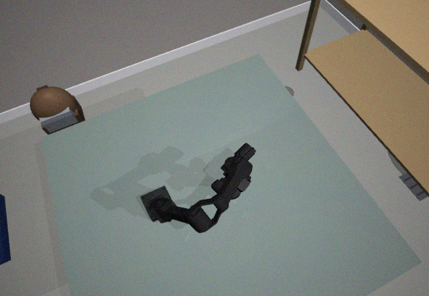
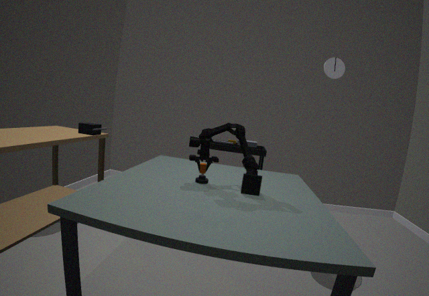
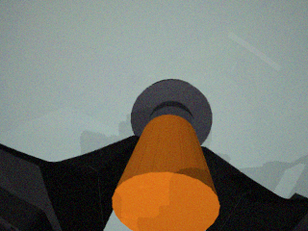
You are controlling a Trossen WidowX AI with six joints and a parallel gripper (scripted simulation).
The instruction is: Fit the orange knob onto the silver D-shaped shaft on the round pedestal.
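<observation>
My gripper tip is now 40 mm above the dark round pedestal. From my gripper tip the other things lie so: orange knob (30 mm above).
</observation>
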